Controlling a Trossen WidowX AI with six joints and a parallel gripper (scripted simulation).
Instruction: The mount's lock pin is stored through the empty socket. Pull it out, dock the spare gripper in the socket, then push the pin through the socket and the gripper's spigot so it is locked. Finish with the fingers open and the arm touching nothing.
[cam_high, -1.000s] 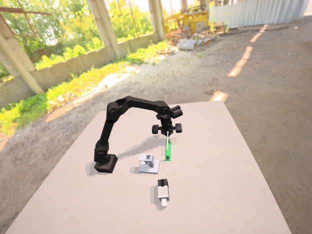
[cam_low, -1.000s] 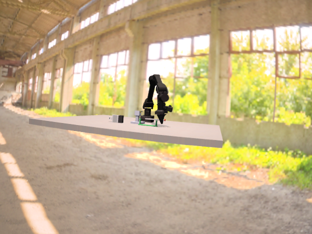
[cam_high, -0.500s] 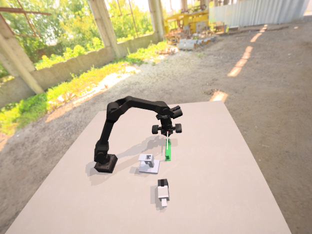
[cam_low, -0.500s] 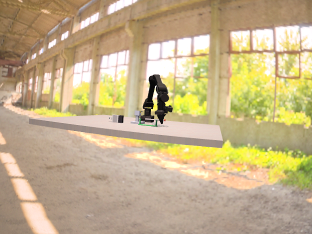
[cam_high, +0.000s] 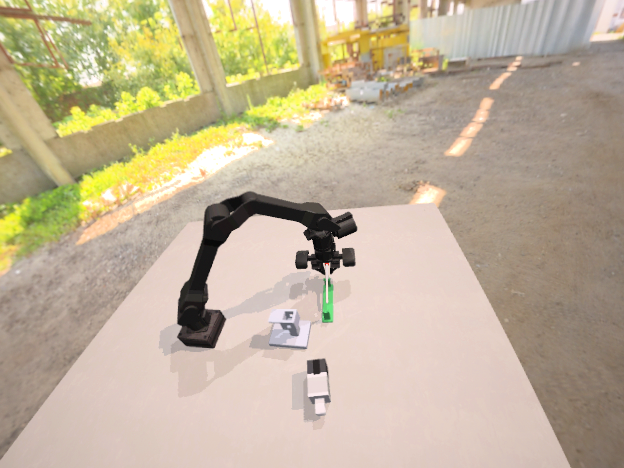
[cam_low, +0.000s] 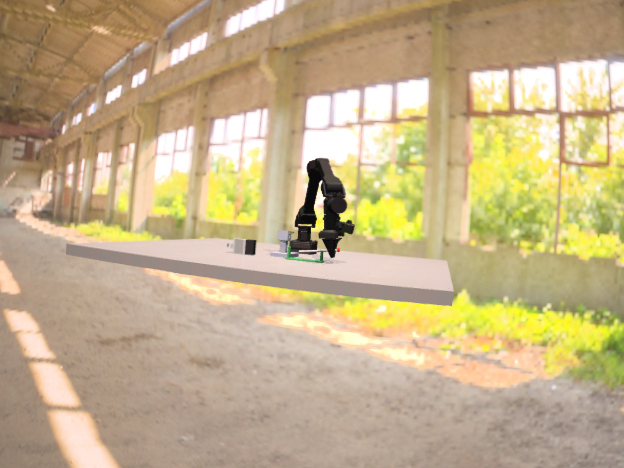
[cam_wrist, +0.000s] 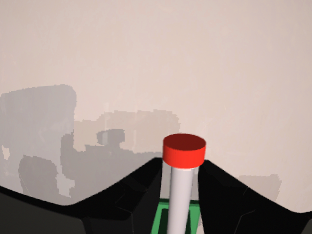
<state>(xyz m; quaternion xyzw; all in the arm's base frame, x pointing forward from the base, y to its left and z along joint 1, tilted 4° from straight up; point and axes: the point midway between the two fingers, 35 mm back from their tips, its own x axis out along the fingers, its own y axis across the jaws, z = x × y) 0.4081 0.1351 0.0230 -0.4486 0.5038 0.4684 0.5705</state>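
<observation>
My gripper tip is now 2 cm past the green cradle and 10 cm to the left of it. Also, from my gripper tip: grey mount (13 cm behind, 19 cm to the right, 3 cm above); spare gripper (7 cm behind, 35 cm to the right, 1 cm above).
</observation>
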